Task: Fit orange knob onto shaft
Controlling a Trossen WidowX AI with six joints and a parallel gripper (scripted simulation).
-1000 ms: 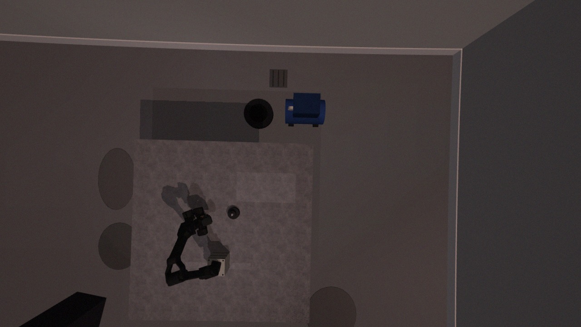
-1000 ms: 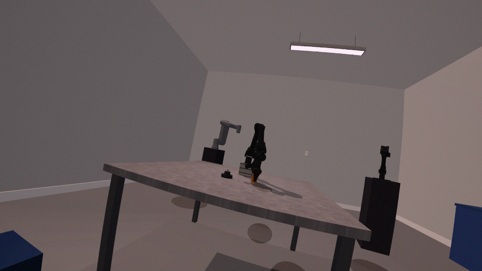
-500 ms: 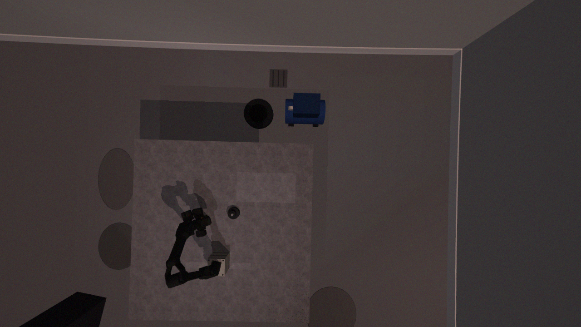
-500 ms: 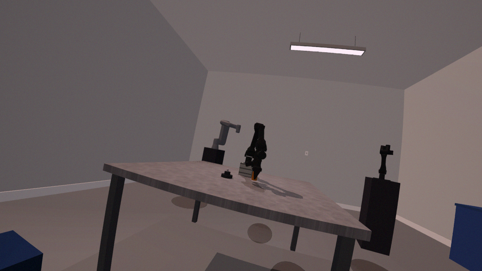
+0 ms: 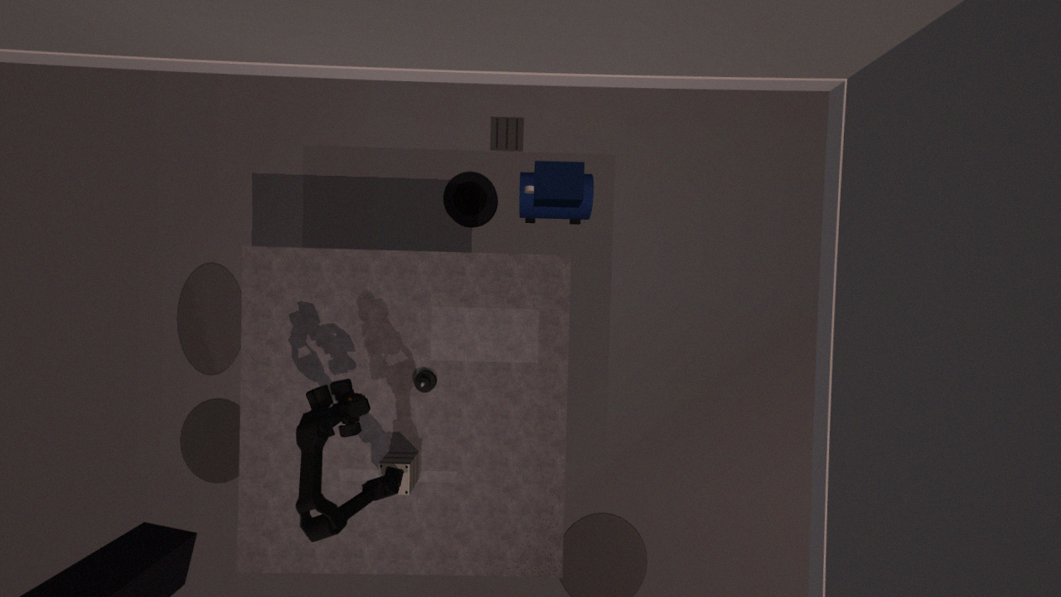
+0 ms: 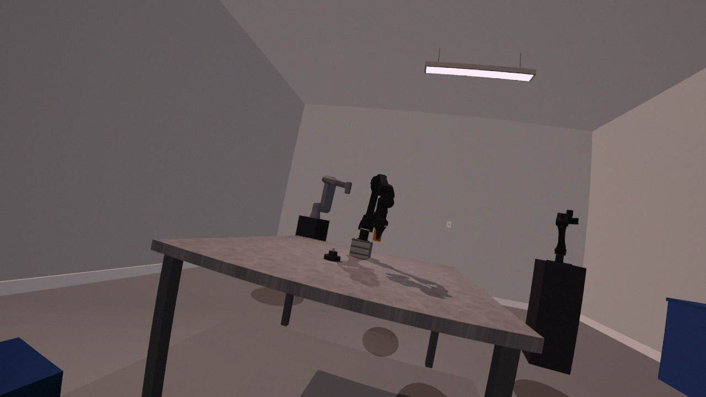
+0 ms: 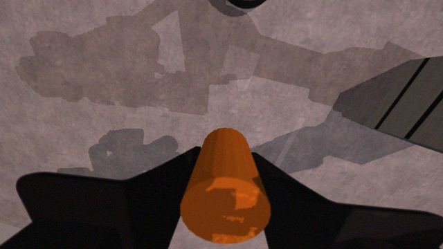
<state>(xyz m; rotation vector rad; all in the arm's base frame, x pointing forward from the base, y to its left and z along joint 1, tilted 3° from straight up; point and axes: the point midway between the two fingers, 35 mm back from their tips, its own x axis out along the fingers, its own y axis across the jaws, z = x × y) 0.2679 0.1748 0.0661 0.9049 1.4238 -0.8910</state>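
Right now the orange knob is 3 cm above my gripper tip. Round my gripper tip: round pedestal 8 cm ahead, 19 cm to the right, 11 cm below.
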